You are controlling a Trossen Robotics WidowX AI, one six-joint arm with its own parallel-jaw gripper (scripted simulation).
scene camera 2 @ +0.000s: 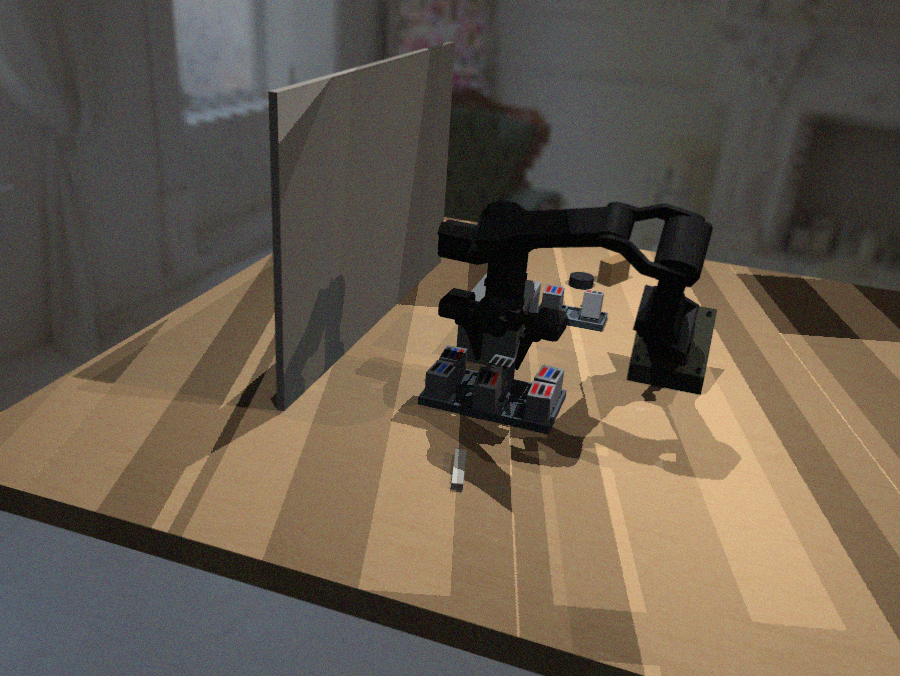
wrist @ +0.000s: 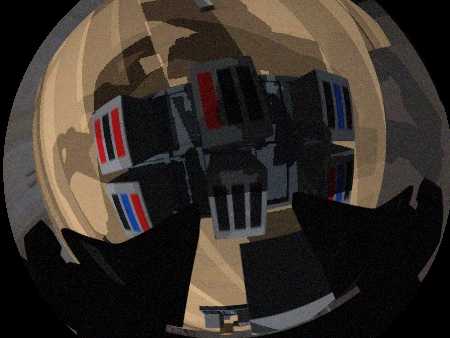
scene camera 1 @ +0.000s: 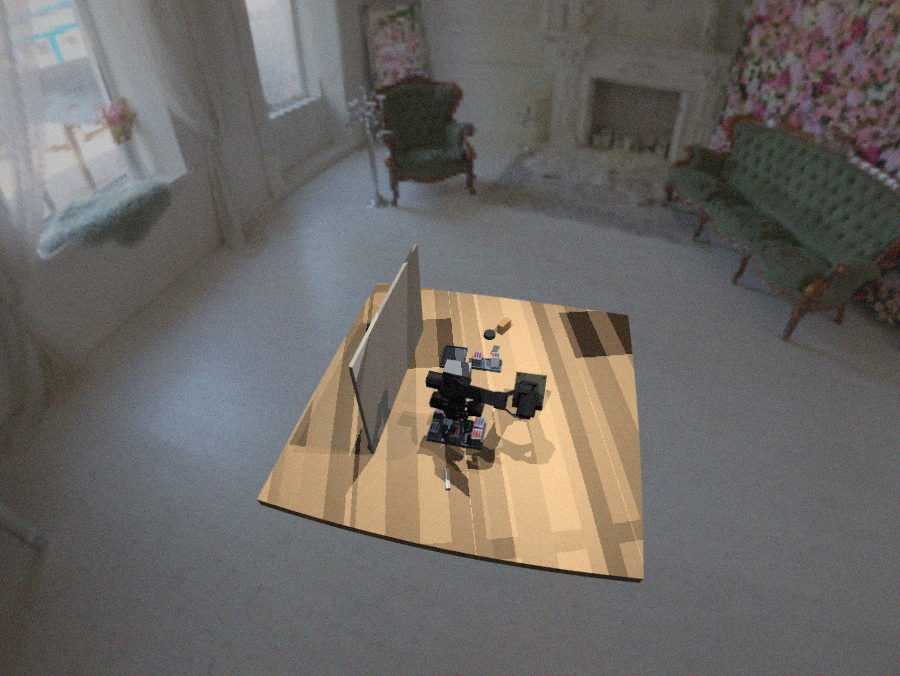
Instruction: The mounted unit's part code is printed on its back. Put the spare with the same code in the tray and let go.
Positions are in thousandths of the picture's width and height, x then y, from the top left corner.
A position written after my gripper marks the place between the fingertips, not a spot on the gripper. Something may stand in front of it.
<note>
My gripper (scene camera 2: 553,539) is open, with nothing in its grasp. Also in view: a brown block (scene camera 2: 684,399), a grey mounted unit (scene camera 2: 564,511) and a grey panel (scene camera 2: 398,236).
My gripper also shows in the wrist view (wrist: 550,608) and in scene camera 1 (scene camera 1: 508,619). The grey mounted unit shows as well in the wrist view (wrist: 632,839). The grey panel shows as well in scene camera 1 (scene camera 1: 419,548).
</note>
